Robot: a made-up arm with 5 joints.
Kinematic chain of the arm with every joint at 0, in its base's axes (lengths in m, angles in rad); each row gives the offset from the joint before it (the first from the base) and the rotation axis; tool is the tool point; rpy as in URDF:
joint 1: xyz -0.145 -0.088 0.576 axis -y
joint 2: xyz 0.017 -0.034 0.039 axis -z
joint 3: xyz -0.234 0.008 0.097 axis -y
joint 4: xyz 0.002 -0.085 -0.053 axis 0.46 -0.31 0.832
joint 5: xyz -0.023 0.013 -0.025 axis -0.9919 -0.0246 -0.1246
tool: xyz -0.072 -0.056 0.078 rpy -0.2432 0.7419 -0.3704
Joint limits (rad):
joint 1: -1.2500..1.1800
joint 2: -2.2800..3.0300
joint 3: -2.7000..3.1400
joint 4: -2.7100..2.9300
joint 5: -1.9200..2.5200
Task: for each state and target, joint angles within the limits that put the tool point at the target. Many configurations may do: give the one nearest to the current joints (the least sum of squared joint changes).
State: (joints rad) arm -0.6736 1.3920 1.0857 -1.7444 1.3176
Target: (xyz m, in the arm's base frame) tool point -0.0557 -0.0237 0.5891
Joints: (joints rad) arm -0.9740 1.6179 0.6818 -1.6874 1.6136
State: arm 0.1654 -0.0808 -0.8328 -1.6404 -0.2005
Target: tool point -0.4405 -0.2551 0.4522
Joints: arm 1.0225 -0.3771 -0.5578 -1.3190 -0.6210
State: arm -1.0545 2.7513 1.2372 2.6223 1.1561
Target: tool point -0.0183 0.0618 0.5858
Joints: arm -1.0902 2.8246 1.1364 2.7834 1.1883
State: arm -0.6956 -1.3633 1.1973 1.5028 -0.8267
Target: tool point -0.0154 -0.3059 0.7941
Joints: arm -0.2795 -1.0134 1.8756 1.6610 -0.6748
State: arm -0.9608 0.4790 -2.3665 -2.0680 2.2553
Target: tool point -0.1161 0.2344 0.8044
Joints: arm -0.9648 1.0823 -2.0383 -1.7776 1.9153
